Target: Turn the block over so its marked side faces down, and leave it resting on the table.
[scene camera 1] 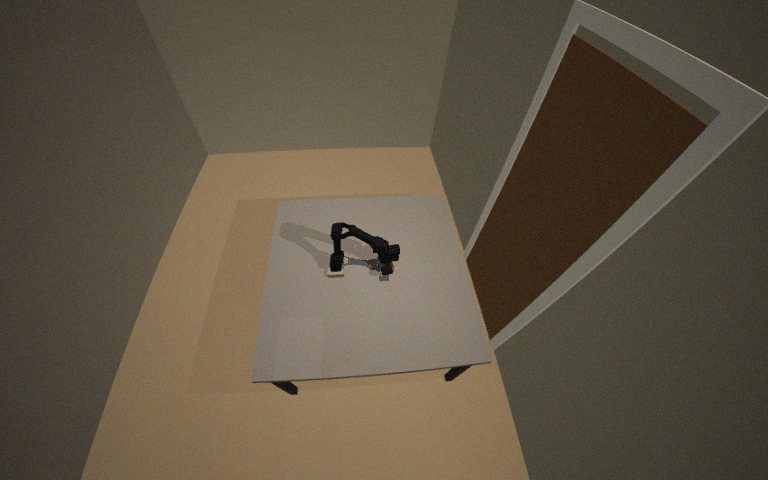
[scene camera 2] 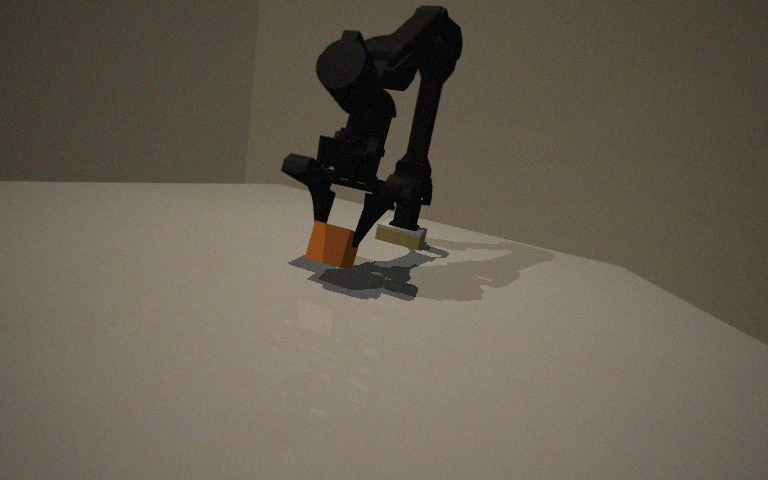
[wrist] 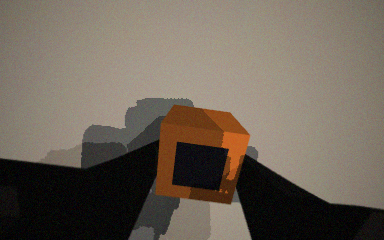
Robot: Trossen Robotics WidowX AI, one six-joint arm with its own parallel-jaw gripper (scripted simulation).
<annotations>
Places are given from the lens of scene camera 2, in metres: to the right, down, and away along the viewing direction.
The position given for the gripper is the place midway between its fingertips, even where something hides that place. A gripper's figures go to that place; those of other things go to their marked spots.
gripper (scene camera 2: 335,242): -0.07, 0.00, 0.42
orange block (scene camera 2: 329,244): -0.07, 0.01, 0.39
</annotations>
